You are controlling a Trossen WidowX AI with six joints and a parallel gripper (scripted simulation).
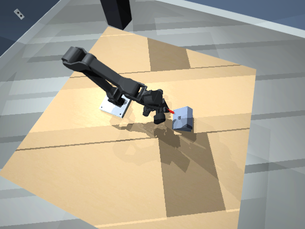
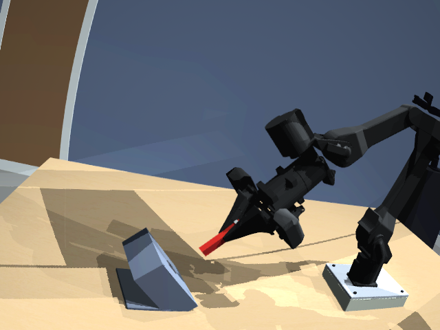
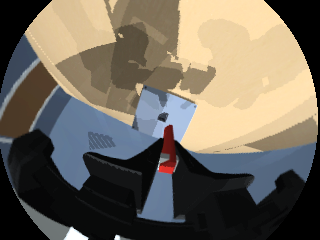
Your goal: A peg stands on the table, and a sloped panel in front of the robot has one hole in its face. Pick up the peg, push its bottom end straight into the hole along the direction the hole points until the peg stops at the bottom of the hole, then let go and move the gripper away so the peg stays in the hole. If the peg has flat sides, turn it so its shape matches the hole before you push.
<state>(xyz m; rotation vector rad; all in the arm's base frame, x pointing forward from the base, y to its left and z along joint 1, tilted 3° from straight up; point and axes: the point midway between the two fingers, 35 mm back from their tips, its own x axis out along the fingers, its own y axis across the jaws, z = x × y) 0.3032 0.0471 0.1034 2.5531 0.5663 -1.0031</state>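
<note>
The sloped panel lies 90 mm ahead of my gripper tip, 80 mm below it and 20 mm to the left of it. Round my gripper tip: red peg (10 mm behind, 10 mm above).
</note>
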